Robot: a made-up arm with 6 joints.
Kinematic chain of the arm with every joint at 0, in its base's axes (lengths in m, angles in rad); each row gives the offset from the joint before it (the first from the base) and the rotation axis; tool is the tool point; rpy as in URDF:
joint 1: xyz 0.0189 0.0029 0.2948 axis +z
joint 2: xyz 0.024 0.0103 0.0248 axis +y
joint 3: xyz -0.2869 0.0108 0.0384 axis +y
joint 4: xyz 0.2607 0.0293 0.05 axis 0.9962 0 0.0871
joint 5: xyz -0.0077 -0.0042 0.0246 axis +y
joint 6: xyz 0.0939 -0.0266 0.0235 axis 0.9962 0 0.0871
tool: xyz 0.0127 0.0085 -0.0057 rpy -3.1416 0 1.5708
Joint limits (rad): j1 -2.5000..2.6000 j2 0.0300..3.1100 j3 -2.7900..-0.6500 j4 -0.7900..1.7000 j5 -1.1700..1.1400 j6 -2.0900..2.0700
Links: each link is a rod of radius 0.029 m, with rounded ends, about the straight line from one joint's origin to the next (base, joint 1, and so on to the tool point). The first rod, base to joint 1, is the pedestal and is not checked.
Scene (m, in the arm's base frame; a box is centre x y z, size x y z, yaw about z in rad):
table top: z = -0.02
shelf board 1: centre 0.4 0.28 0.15 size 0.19 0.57 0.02 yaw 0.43
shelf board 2: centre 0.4 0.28 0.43 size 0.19 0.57 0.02 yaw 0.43
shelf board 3: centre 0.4 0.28 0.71 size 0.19 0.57 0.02 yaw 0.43
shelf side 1: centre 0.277 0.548 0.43 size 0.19 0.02 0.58 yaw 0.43
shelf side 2: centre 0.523 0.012 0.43 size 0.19 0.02 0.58 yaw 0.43
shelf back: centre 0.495 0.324 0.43 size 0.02 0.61 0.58 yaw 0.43
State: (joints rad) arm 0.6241 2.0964 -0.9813 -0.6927 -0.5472 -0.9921
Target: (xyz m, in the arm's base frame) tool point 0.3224 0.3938 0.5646
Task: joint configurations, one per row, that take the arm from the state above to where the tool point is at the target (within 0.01 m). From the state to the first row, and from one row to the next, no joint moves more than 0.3 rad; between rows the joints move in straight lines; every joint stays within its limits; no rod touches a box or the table.
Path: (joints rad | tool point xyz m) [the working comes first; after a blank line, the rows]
Joints at the target: 0.7399 1.7959 -1.3054 -0.6886 -0.6240 -0.9969
Straight joint move there: touches shelf board 2.

1: 0.7066 2.0054 -0.8985 -0.6173 -0.2894 -0.9810 | 0.3218 0.3395 0.3060
2: 0.7891 1.9145 -0.8156 -0.5419 -0.0315 -0.9699 | 0.2803 0.3235 0.3044
3: 0.8716 1.8235 -0.7328 -0.4666 0.2263 -0.9587 | 0.2366 0.3001 0.3051
4: 0.9541 1.7325 -0.6500 -0.3912 0.4842 -0.9476 | 0.1920 0.2702 0.3086
5: 0.9439 1.6044 -0.6636 -0.4805 0.2082 -0.9559 | 0.2021 0.2999 0.3616
6: 0.9337 1.4763 -0.6773 -0.5697 -0.0677 -0.9641 | 0.1986 0.3192 0.4268
7: 0.9235 1.3483 -0.6909 -0.6590 -0.3436 -0.9724 | 0.1795 0.3240 0.4972
8: 0.9133 1.2202 -0.7045 -0.7483 -0.6196 -0.9806 | 0.1451 0.3125 0.5646
9: 0.8555 1.4121 -0.9048 -0.7284 -0.6210 -0.9861 | 0.2006 0.3455 0.5752
10: 0.7977 1.6040 -1.1051 -0.7085 -0.6225 -0.9915 | 0.2603 0.3732 0.5752
11: 0.7399 1.7959 -1.3054 -0.6886 -0.6240 -0.9969 | 0.3224 0.3938 0.5646

